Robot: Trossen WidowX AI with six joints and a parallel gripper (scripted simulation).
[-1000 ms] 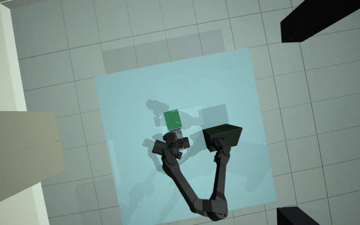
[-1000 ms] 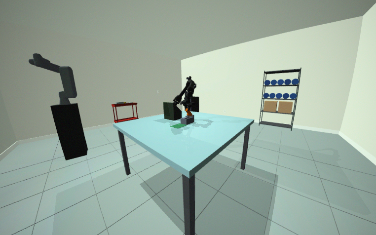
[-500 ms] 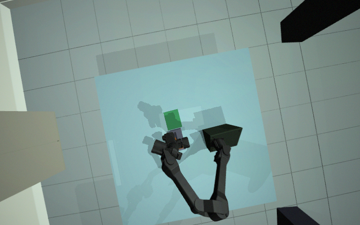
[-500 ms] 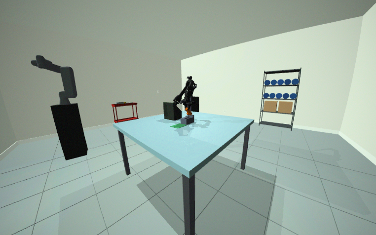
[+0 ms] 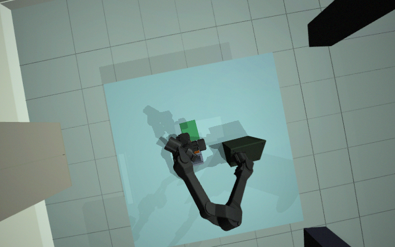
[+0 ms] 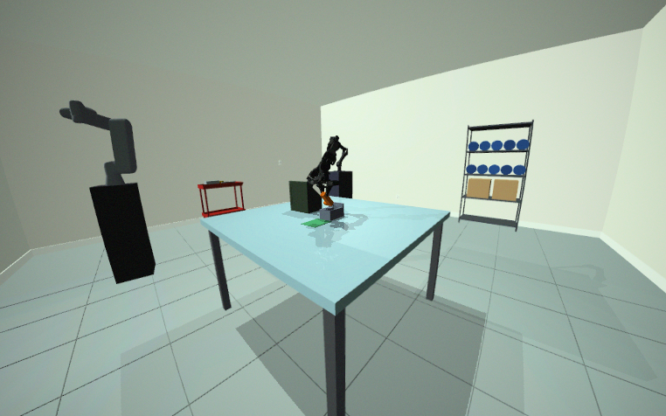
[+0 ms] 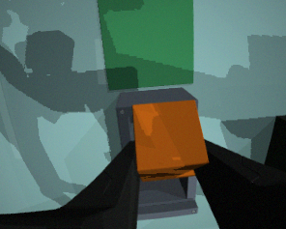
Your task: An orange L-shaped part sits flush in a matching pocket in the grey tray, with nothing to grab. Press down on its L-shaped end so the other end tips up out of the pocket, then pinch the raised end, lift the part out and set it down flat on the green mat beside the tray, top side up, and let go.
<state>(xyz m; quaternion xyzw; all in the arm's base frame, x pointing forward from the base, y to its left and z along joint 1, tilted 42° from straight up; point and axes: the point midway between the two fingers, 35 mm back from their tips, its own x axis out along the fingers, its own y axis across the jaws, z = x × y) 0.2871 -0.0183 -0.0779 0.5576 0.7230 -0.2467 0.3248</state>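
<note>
The green mat is 1 cm ahead of my gripper tip, 8 cm to the right of it and 17 cm below it. Also, from my gripper tip: orange L-shaped part 2 cm behind, 3 cm to the left, 3 cm below.
</note>
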